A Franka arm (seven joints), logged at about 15 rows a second.
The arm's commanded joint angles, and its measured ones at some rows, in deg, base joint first. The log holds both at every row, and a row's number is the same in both.
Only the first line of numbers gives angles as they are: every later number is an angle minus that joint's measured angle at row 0.
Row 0, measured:
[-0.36, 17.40, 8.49, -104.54, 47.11, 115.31, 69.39]
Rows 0 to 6, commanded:
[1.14, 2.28, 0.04, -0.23, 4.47, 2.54, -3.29]
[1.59, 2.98, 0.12, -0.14, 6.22, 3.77, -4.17]
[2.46, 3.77, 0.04, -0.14, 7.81, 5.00, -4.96]
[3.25, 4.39, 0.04, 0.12, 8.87, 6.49, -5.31]
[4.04, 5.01, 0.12, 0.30, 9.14, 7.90, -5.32]
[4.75, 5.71, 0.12, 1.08, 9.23, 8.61, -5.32]
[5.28, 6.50, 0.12, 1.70, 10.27, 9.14, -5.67]
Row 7, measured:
[4.39, 4.96, 0.02, 0.18, 8.09, 7.71, -3.98]
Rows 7 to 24, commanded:
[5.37, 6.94, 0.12, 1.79, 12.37, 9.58, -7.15]
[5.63, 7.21, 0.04, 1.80, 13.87, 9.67, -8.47]
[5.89, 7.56, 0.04, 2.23, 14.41, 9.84, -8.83]
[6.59, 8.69, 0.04, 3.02, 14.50, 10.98, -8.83]
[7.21, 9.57, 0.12, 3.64, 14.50, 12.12, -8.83]
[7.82, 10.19, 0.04, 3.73, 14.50, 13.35, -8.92]
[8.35, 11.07, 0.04, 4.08, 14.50, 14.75, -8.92]
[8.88, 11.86, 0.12, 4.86, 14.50, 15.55, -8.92]
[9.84, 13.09, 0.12, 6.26, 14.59, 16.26, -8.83]
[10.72, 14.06, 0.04, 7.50, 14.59, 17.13, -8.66]
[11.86, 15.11, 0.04, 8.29, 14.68, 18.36, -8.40]
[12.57, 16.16, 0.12, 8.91, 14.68, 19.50, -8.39]
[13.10, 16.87, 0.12, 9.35, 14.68, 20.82, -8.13]
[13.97, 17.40, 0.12, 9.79, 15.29, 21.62, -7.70]
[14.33, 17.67, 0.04, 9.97, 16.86, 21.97, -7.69]
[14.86, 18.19, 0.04, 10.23, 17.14, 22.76, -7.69]
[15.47, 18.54, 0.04, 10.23, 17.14, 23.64, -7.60]
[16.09, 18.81, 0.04, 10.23, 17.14, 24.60, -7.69]
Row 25, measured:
[15.14, 17.35, 0.03, 8.74, 15.71, 22.84, -7.20]
